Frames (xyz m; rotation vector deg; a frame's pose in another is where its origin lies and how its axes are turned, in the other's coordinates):
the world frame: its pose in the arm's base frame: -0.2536 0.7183 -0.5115 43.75 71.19 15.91
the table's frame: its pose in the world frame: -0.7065 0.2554 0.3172 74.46 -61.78 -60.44
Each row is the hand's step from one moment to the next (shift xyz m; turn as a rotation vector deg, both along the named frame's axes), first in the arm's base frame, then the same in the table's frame.
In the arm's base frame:
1: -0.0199 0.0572 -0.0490 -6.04 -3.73 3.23
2: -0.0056 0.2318 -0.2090 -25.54 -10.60 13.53
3: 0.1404 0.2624 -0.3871 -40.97 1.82 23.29
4: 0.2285 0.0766 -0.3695 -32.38 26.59 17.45
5: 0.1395 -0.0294 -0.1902 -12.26 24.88 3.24
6: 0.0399 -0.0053 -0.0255 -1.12 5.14 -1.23
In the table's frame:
1: 0.0066 -0.0461 -0.0624 0.52 -3.73 6.83
2: 0.0248 -0.1193 -0.2874 -0.82 -17.70 25.17
3: 0.1268 -0.0202 -0.4711 -13.93 -35.23 28.10
4: 0.2135 0.1325 -0.3626 -25.46 -37.37 3.93
5: 0.1486 0.1140 -0.1464 -15.95 -20.13 -10.97
6: 0.0179 0.0353 -0.0266 -1.99 -3.11 -3.94

